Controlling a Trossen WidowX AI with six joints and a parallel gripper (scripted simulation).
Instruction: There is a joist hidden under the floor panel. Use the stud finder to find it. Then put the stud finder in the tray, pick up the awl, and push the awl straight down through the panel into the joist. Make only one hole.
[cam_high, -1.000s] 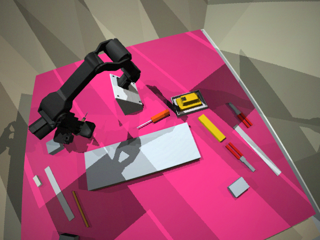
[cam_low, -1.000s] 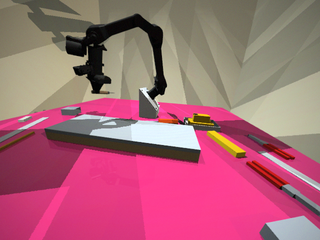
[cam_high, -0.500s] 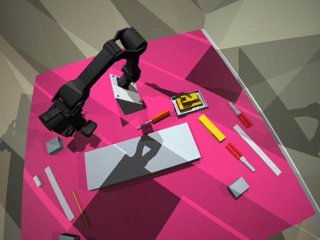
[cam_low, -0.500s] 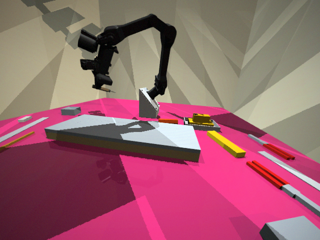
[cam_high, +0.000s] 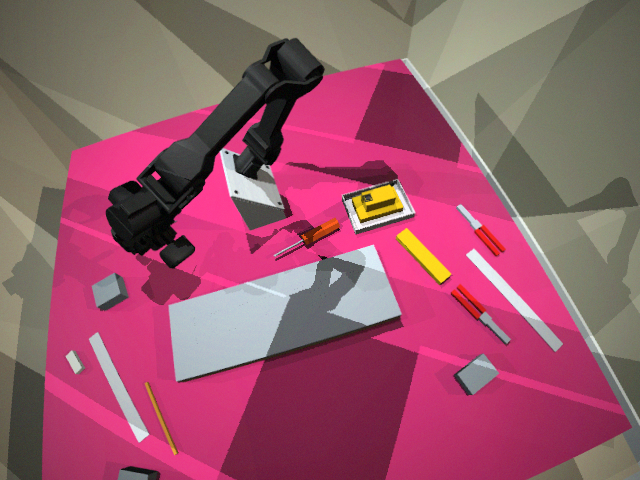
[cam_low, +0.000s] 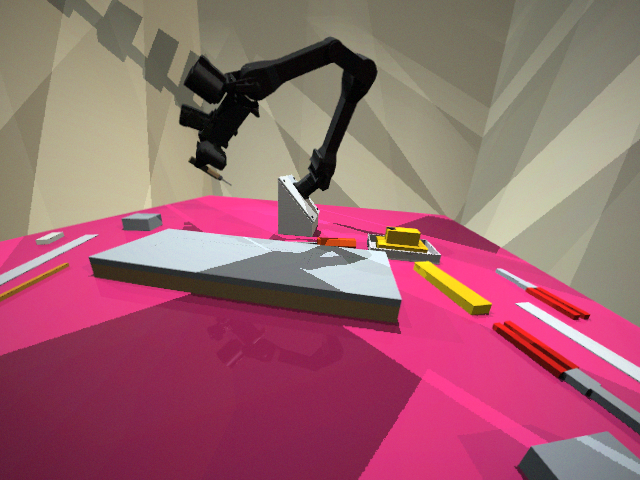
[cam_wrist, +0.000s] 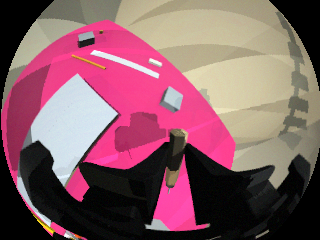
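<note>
The awl lies 40 mm behind my gripper tip, 30 mm to the left of it and 30 mm below it. Round my gripper tip: pencil (340 mm ahead, 190 mm below, 90 mm to the right); yellow stud finder (530 mm to the left, 140 mm below, 30 mm behind); white eraser (310 mm to the right, 190 mm below, 160 mm ahead).
</note>
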